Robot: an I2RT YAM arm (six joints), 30 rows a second.
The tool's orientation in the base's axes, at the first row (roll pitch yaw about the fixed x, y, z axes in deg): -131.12 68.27 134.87
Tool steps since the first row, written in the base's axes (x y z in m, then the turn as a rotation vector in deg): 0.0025 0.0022 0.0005 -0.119 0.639 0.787; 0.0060 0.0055 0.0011 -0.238 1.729 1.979; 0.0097 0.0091 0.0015 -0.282 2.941 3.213; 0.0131 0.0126 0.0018 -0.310 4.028 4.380; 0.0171 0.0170 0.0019 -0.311 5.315 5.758; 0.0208 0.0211 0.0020 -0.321 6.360 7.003; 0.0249 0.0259 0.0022 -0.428 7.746 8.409; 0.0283 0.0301 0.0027 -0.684 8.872 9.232
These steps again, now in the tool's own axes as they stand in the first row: -0.0005 0.0022 -0.0025 -0.532 -0.354 -0.796; -0.0011 0.0053 -0.0062 -1.323 -0.836 -2.125; -0.0015 0.0086 -0.0101 -2.139 -1.261 -3.590; -0.0018 0.0117 -0.0139 -2.931 -1.648 -4.919; -0.0018 0.0153 -0.0186 -3.873 -2.074 -6.496; -0.0018 0.0187 -0.0230 -4.753 -2.465 -7.806; -0.0018 0.0225 -0.0281 -5.667 -3.004 -9.474; -0.0020 0.0254 -0.0326 -6.069 -3.515 -10.734
